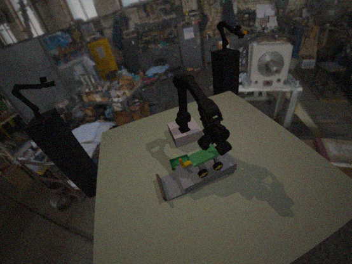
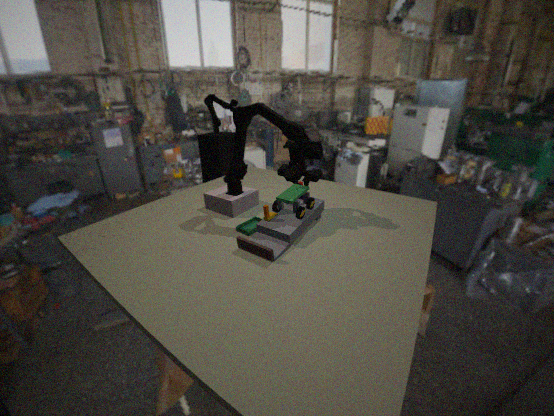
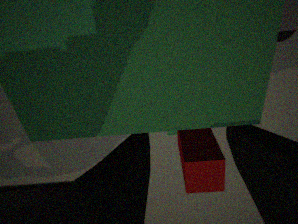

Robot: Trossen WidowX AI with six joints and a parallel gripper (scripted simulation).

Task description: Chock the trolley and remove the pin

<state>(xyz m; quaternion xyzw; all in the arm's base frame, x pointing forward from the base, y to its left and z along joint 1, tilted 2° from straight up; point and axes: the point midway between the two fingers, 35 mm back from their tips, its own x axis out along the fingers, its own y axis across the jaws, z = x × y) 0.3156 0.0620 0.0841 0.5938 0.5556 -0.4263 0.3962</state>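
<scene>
My gripper tip is now right at the red-headed stop pin. The rest, counted from my gripper tip: grey ramp (100 mm to the right, 90 mm below, 10 mm ahead); then yellow chock (180 mm to the right, 50 mm below, 50 mm behind); then trolley (100 mm to the right, 20 mm below, 10 mm ahead).
</scene>
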